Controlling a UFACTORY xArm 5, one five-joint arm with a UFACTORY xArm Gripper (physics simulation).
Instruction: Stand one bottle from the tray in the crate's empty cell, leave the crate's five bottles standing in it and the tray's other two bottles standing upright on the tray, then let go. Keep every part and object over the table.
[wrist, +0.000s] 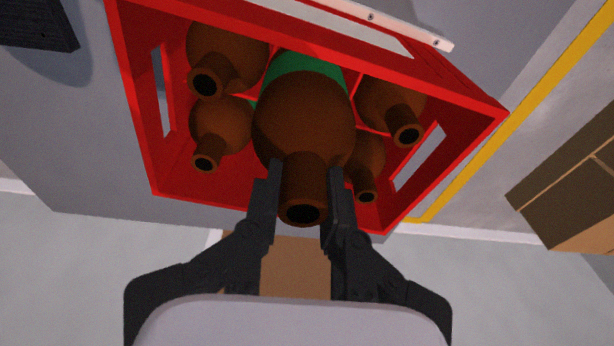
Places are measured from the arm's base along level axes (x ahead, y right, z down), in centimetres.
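Pixels of known places: gripper, between the fingertips: (302, 178).
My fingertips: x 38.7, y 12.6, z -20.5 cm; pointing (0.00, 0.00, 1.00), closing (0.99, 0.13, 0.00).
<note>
Ahead of a thing's pixels: the offset from my fingertips to its top centre. "spot": to the spot under its first point. Level surfaces: height alone.
A brown bottle @(dz -2.9, dx +0.0, dy -0.5 cm) (305, 112) with a green label is held by its neck, mouth toward the camera. My gripper (302, 178) is shut on that neck. The red crate @(spot: dz +5.5, dx -13.1, dy +0.3 cm) (137, 125) lies around the bottle's body in the view; the bottle's lower end is partly hidden by the crate's upper rim and seems to be inside. Brown bottles stand in the crate at upper left (227, 55), lower left (221, 125), upper right (390, 102) and lower right (369, 152). A fifth crate bottle and the cell beneath the held bottle are hidden. The tray's bottles do not show.
The grey table @(dz +23.0 cm) (65, 145) surrounds the crate, with its edge running below it in the view. A dark block (37, 25) is at the upper left. A pale strip with screws @(spot: dz +20.0, dx +10.8, dy -3.7 cm) (402, 30) runs along the crate's upper side. A yellow line (500, 140) and cardboard boxes (565, 200) are at right.
</note>
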